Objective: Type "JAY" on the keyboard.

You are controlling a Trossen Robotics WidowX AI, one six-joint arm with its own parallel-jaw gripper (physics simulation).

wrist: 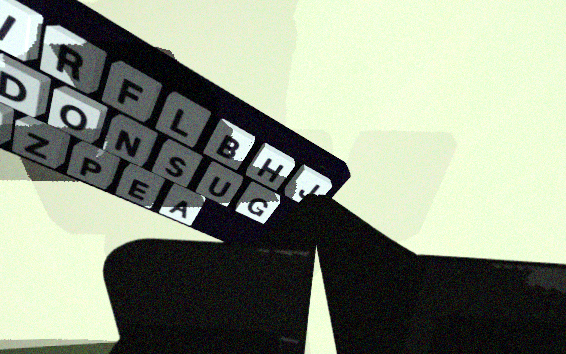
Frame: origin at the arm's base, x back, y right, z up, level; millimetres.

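Seen in the pictures: gripper, fingertip midpoint: [315,204].
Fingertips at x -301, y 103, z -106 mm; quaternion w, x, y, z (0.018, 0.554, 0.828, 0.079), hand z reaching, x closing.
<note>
Pixels of each thing's middle, then the offset from my fingertips to it. "*": a spot on its surface instead. Level surfaces: height alone.
- black keyboard, surface spot: [240,227] * dy -22, dx +36, dz -13 mm
- J key, body centre: [307,187] dy -3, dx -1, dz -10 mm
- H key, body centre: [270,167] dy -22, dx -3, dz -10 mm
- G key, body centre: [257,203] dy -20, dx +16, dz -10 mm
- pale surface, its level: dz -25 mm
A black keyboard [240,227] with pale lettered keys runs slanting from the upper left to the middle of the wrist view. The J key [311,183] is at its right end, and its lower edge is hidden by the fingertips. The A key [182,206] is at the right end of the lowest visible row. The Y key does not show. My gripper [315,204] is shut and empty, with its tips together over the lower edge of the J key. Whether the tips touch the key cannot be told.
The H key [271,165] and the G key [258,206] lie close to the left of the fingertips. The keyboard's left part runs out of view. Shadows fall across many keys and the pale surface [475,75]. A dark green strip [60,347] shows at the lower left.
</note>
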